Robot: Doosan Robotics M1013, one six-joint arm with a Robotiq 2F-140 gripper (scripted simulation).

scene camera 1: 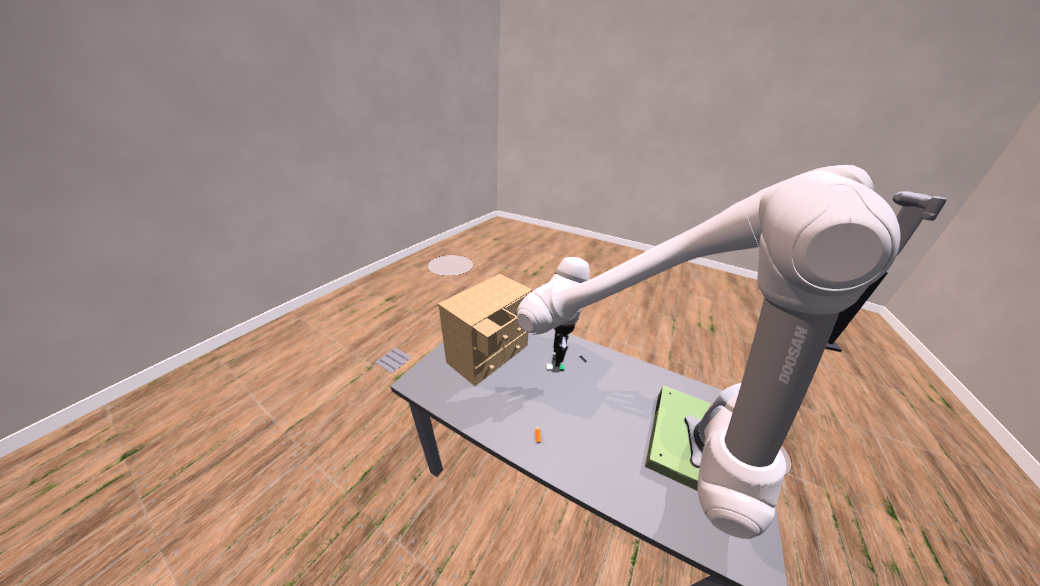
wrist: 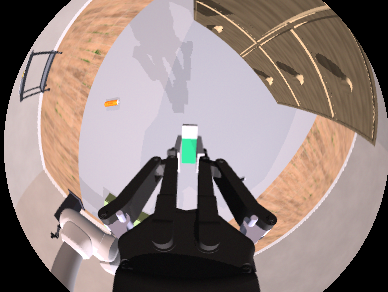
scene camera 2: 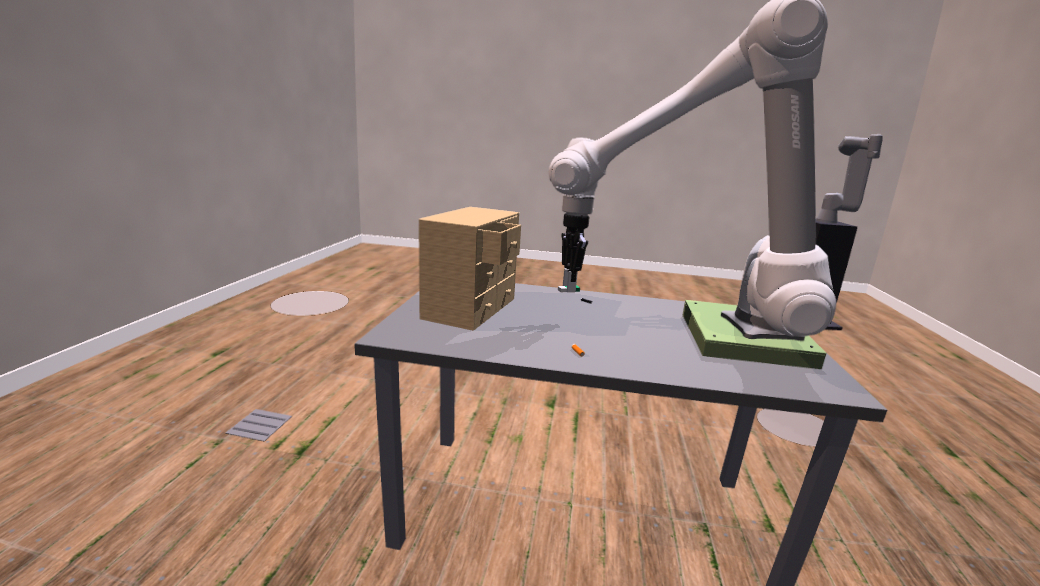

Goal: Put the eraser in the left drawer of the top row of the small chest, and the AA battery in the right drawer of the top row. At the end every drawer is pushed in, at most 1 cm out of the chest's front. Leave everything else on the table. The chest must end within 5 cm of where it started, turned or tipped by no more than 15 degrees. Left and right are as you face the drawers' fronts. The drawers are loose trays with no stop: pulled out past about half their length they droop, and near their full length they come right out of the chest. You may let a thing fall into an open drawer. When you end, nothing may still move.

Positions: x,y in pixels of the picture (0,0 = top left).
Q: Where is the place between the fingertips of the gripper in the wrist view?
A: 189,143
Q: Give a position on a chest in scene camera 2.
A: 447,242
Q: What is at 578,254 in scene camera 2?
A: The gripper.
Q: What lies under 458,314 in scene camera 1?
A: A chest.
